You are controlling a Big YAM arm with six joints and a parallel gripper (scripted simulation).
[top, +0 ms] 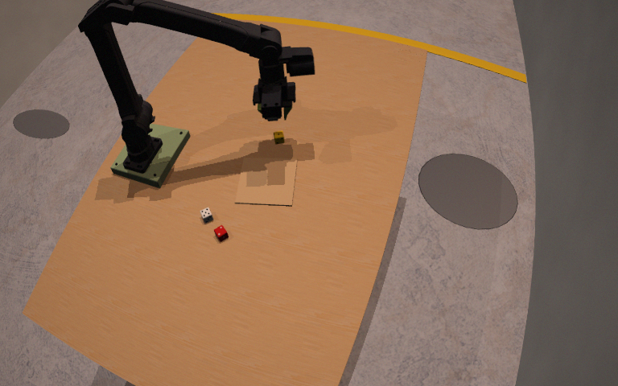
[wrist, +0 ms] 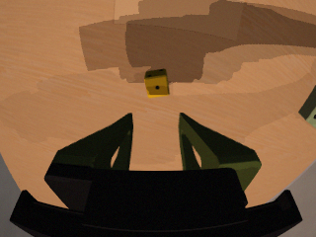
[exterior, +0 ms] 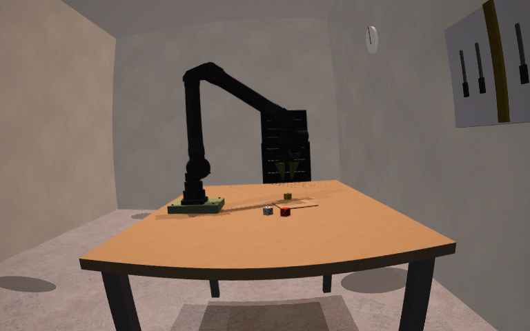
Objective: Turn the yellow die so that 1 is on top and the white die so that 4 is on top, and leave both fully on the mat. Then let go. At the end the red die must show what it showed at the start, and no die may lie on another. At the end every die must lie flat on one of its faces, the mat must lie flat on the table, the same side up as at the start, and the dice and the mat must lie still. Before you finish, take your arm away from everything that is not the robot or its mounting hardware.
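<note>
The yellow die is 80 mm below my hand. From my hand the other things lie so: tan mat (140 mm to the right, 90 mm below, 20 mm ahead); red die (320 mm to the right, 80 mm below, 30 mm behind); white die (280 mm to the right, 80 mm below, 80 mm behind).
</note>
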